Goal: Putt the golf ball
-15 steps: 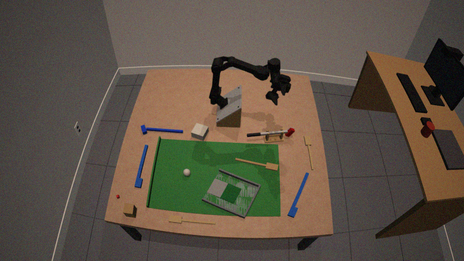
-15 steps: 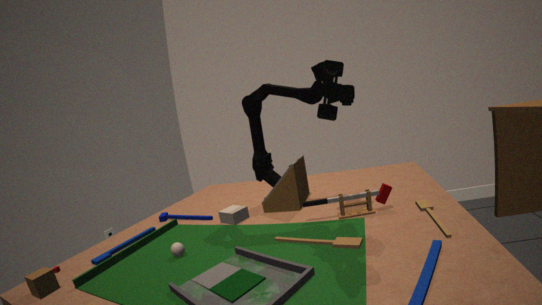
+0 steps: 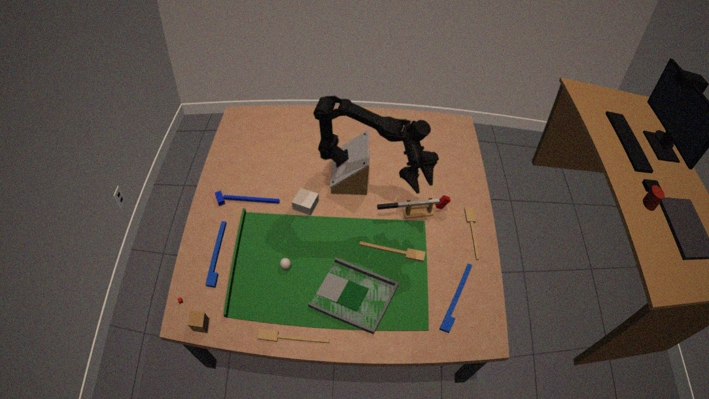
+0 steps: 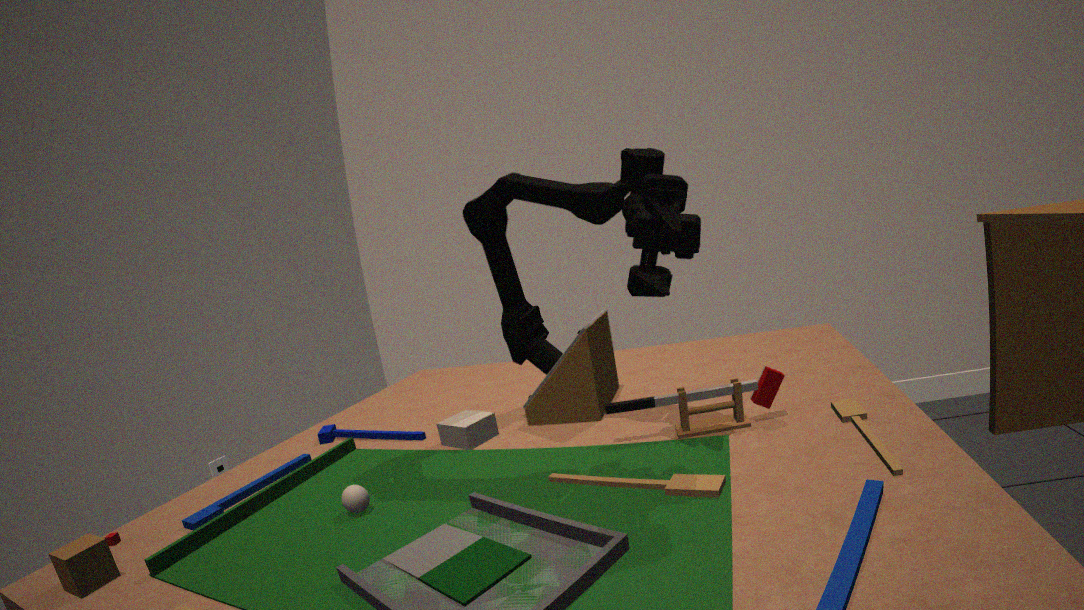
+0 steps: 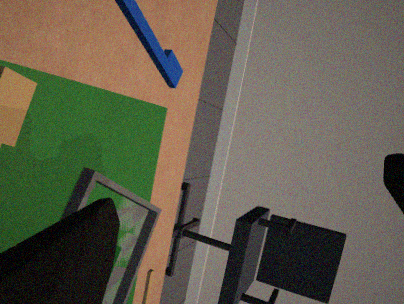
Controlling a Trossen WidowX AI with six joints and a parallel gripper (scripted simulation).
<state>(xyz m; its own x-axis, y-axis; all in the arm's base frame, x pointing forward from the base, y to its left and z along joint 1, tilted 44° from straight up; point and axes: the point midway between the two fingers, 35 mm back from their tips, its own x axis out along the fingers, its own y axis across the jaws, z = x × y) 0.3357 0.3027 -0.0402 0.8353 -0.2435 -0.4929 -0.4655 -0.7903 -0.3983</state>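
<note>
Right now my gripper tip is 180 mm past the grey-white block, 410 mm to the left of it and 260 mm above it. The rest, counted from my gripper tip: wooden rack 110 mm behind, 40 mm to the left, 250 mm below; then red putter 120 mm behind, 20 mm to the left, 220 mm below; then green mat 130 mm ahead, 340 mm to the right, 280 mm below.
</note>
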